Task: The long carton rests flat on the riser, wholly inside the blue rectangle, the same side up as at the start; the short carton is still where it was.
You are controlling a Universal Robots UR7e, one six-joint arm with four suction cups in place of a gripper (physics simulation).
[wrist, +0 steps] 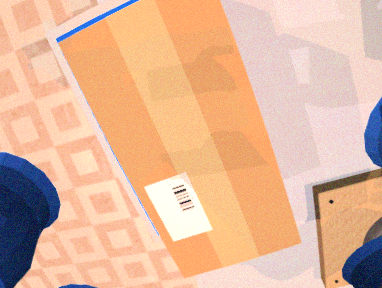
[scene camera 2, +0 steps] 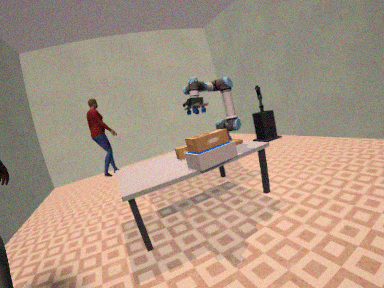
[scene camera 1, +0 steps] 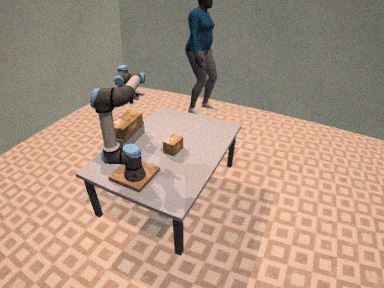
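The long carton lies flat on the white riser, with a tape band and a white barcode label on its top. The blue outline shows along one long side and, in the wrist view, at the far end; the carton hides the other sides, so I cannot tell if it is wholly inside. The short carton sits on the table, apart from the riser. My suction gripper is open, holds nothing and hangs above the long carton's height, clear of it.
The grey table carries the arm's wooden base plate. A black pedestal stands beyond the table. A person in blue stands behind it, and a person in red stands at the left in the second scene view.
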